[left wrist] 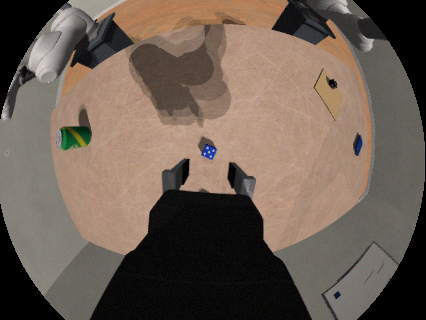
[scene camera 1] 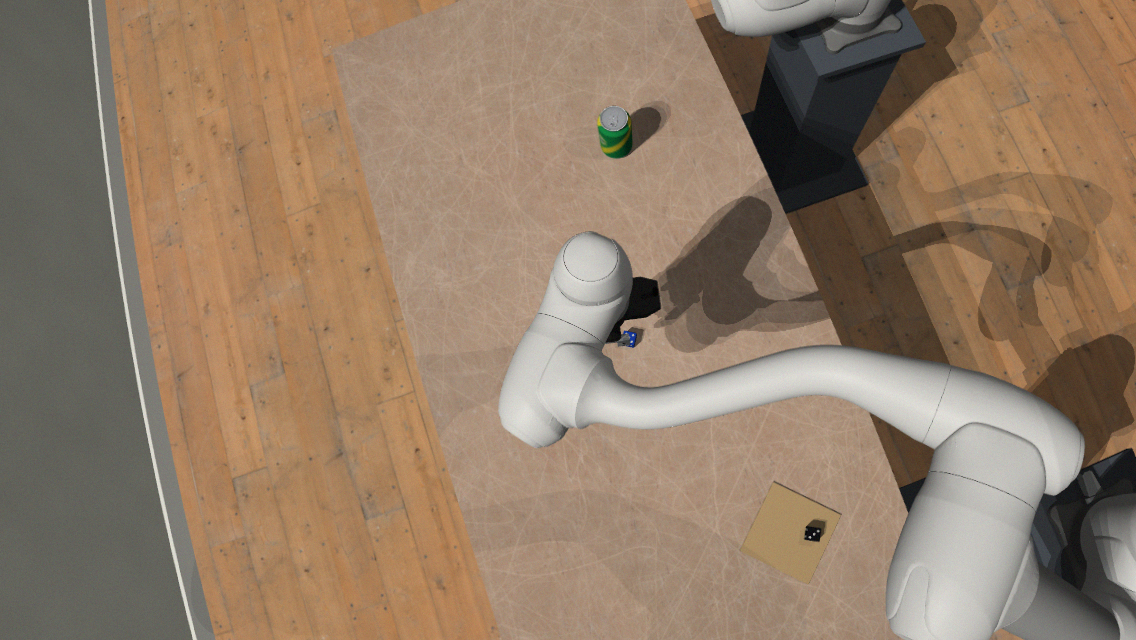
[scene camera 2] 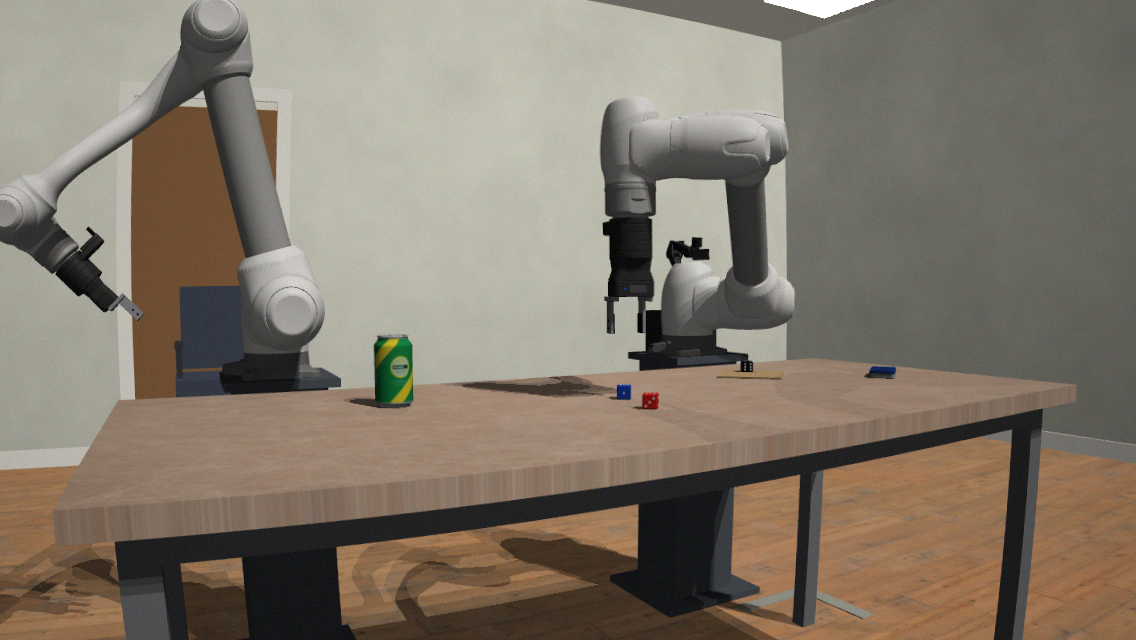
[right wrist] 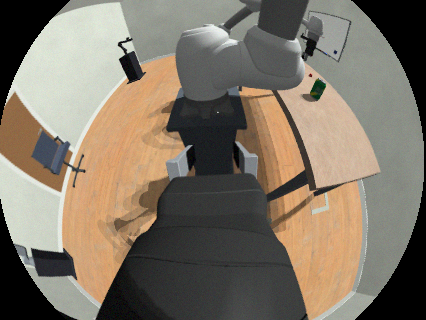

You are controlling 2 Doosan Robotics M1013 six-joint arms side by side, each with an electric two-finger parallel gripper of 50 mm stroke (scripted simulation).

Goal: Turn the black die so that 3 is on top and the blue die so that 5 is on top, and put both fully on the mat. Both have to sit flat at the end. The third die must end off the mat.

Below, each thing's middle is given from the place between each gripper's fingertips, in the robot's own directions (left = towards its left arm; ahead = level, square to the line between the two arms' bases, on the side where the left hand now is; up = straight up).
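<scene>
Tan mat (scene camera 1: 776, 537): 160 mm behind my left hand (scene camera 2: 626, 333), 440 mm to the left of it, 130 mm below it.
Tan mat again, from my right hand (scene camera 2: 141, 317): 530 mm ahead of it, 1280 mm to the left of it, 160 mm below it.
</scene>
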